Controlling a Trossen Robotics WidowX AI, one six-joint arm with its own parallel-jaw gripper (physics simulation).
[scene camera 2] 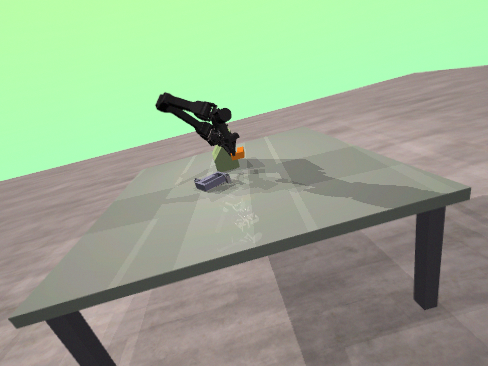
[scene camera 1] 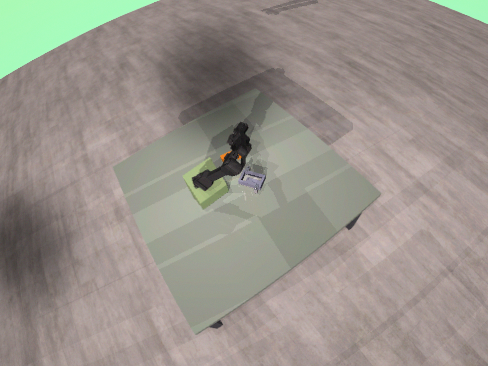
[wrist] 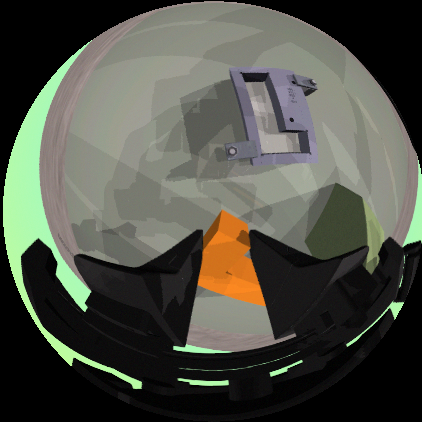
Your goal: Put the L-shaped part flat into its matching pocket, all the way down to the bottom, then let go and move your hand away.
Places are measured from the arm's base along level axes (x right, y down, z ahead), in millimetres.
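Pixels of known places: gripper, fingertip midpoint: [scene camera 2: 232,155] [scene camera 1: 239,155] [wrist: 225,235]; arm's base at its link origin: [scene camera 1: 198,181].
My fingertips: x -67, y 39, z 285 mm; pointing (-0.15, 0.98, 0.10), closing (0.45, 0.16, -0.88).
Observation:
Ahead of a thing's pixels: the offset from my fingertips to its top centre. "spot": to the spot under its first point. Level surfaces: height alone.
The orange L-shaped part {dy -12, dx -23, dz -45 mm} [scene camera 1: 225,157] [scene camera 2: 240,153] [wrist: 226,260] is between the fingers of my gripper [scene camera 2: 234,153] [wrist: 225,235], which is shut on it. In the scene camera 2 view the part hangs above the table. In the scene camera 1 view the arm hides much of the part and the fingertips. The grey-purple fixture {dy +69, dx +129, dz +7 mm} [scene camera 1: 257,188] [scene camera 2: 212,182] [wrist: 242,107] lies on the table, apart from the part. Its L-shaped pocket {spot: dy +112, dx +115, dz +7 mm} [wrist: 267,120] is open at the top and empty. In the wrist view it lies ahead of the fingers, slightly to the right.
A green block [scene camera 1: 215,195] [scene camera 2: 226,161] [wrist: 336,225] stands beside the fixture, under the arm in the scene camera 1 view and at the right finger's side in the wrist view. Two bolted tabs [wrist: 242,150] [wrist: 304,83] stick out from the fixture. The table {dy +117 mm} [scene camera 1: 225,270] [scene camera 2: 165,240] carries everything.

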